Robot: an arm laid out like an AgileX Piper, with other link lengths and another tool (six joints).
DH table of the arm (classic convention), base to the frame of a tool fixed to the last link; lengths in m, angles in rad. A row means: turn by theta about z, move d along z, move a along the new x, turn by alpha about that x. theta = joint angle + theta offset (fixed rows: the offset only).
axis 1: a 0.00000; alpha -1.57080; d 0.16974; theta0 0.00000
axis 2: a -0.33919; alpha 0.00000; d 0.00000; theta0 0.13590
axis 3: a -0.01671; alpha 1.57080; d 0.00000; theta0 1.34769
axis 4: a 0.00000; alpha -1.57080; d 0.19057; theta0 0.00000
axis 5: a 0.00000; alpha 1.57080; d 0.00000; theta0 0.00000
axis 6: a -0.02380; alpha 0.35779; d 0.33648; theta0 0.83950
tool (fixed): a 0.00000; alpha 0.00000; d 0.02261; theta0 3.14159
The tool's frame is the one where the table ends.
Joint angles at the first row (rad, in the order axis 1, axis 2, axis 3, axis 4, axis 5, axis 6):
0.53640 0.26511 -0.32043 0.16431 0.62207 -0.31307
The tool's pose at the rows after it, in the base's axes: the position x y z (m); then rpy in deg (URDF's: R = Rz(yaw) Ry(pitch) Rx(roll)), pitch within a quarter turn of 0, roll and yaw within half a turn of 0:
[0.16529, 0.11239, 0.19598, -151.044, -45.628, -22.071]
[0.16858, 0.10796, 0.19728, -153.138, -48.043, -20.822]
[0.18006, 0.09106, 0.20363, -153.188, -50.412, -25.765]
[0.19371, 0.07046, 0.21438, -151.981, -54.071, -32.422]
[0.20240, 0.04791, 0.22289, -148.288, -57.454, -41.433]
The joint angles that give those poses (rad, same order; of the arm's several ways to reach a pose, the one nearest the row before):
0.53635 0.26513 -0.32045 0.15386 0.62209 -0.37136
0.50992 0.26270 -0.32043 0.14883 0.62207 -0.42048
0.40898 0.25054 -0.31845 0.14883 0.60885 -0.45650
0.29810 0.23249 -0.29911 0.14882 0.55932 -0.50183
0.19346 0.18767 -0.25857 0.14882 0.49958 -0.52808

